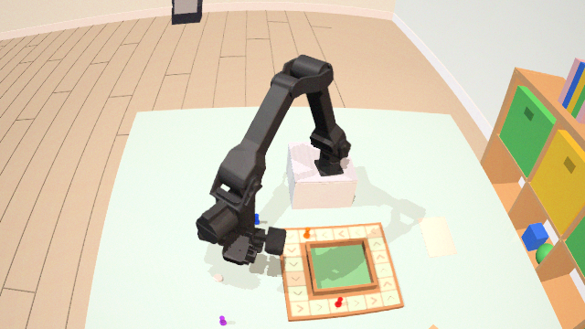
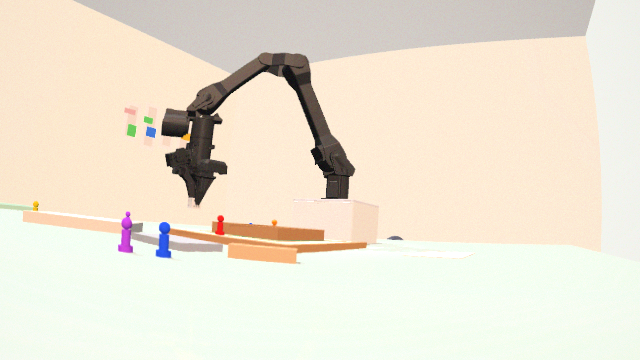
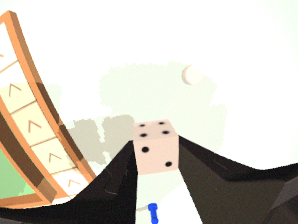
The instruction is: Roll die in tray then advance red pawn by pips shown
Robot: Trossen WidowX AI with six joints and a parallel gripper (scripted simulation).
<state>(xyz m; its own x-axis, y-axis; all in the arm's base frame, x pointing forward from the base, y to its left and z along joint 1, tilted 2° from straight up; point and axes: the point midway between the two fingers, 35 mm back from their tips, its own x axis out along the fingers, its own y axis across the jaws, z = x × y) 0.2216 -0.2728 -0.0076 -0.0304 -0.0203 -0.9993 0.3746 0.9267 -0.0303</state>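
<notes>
The red pawn is 150 mm ahead of my gripper tip, 190 mm to the left of it and 40 mm below it. Round my gripper tip: white die: right at my gripper tip; orange pawn: 80 mm behind, 180 mm to the left, 40 mm below; small white disc: 10 mm ahead, 70 mm to the right, 60 mm below.
</notes>
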